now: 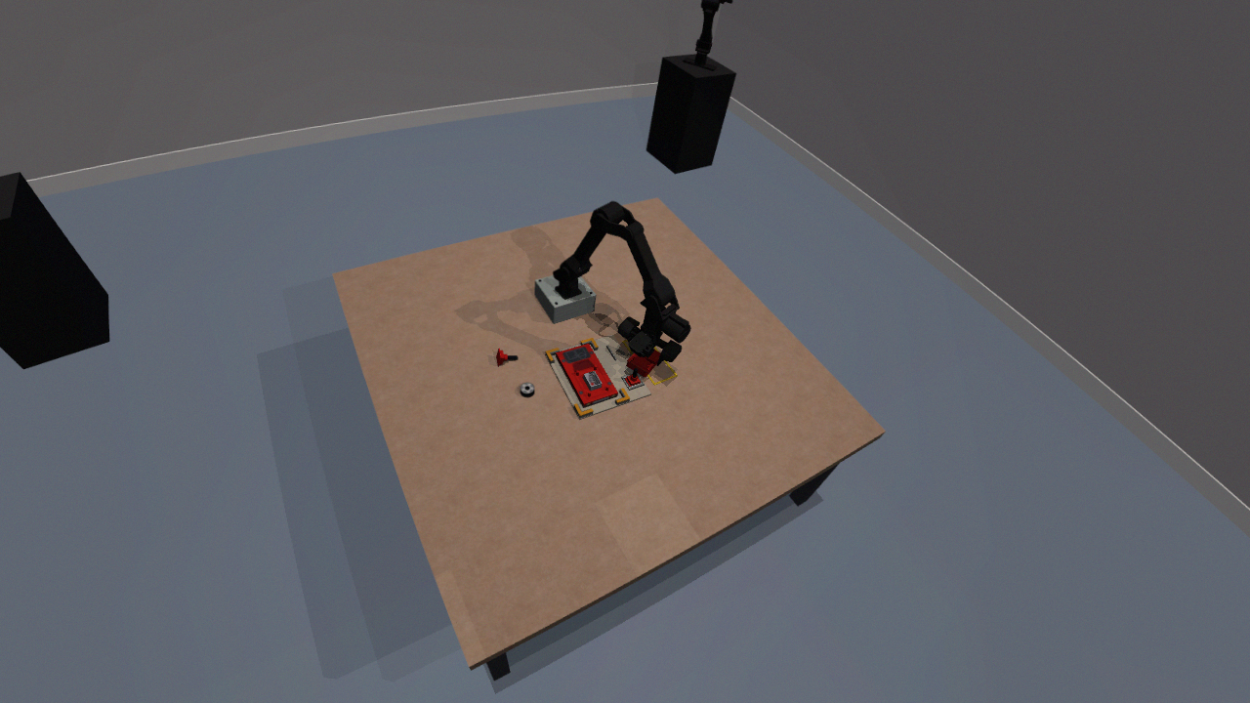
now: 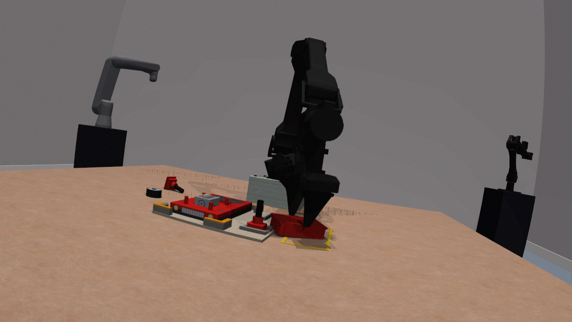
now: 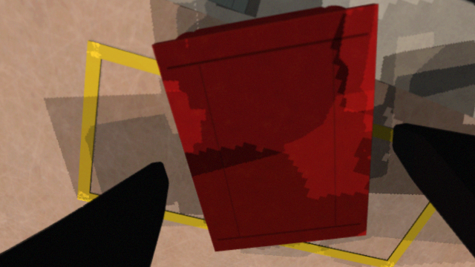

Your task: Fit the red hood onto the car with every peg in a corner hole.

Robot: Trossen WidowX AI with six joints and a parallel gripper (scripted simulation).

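Now: gripper tip 10 mm above the red hood. The rest, counted from my gripper tip: grey engine block 180 mm to the right; jig base plate 20 mm behind, 160 mm to the right, 10 mm below; black ring 70 mm behind, 360 mm to the right, 20 mm below.
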